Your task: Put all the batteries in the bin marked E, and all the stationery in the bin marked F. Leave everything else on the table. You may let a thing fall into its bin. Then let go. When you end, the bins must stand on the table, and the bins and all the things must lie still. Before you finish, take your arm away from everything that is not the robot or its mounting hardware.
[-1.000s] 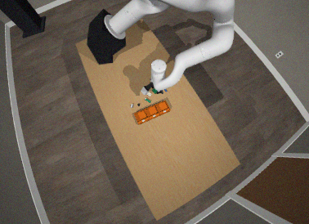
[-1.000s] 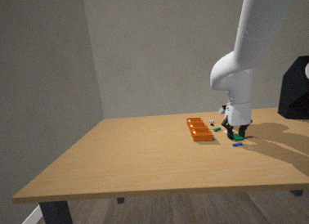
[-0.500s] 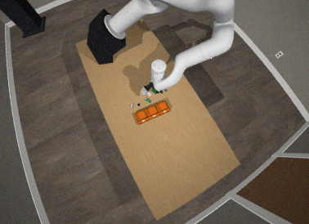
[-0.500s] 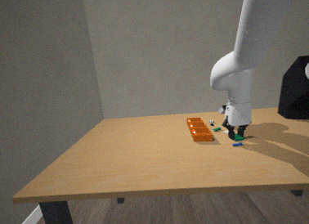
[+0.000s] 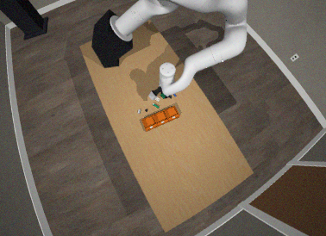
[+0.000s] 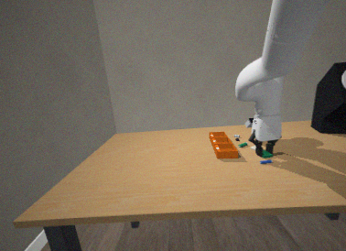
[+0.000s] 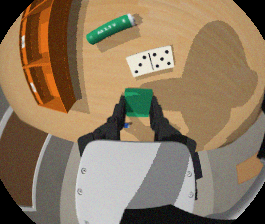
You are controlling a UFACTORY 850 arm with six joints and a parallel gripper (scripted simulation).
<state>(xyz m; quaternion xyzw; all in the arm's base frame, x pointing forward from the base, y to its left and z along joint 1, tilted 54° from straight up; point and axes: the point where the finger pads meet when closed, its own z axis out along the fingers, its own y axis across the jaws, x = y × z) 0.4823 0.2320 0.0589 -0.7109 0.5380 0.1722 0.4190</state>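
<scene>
Right now the orange bin tray is 170 mm ahead of my hand, 80 mm to the right of it and 10 mm below it. Also, from my hand: green block: 20 mm below; blue piece: 70 mm to the left, 20 mm below, 10 mm ahead; white piece: 70 mm to the right, 20 mm below, 10 mm ahead.
</scene>
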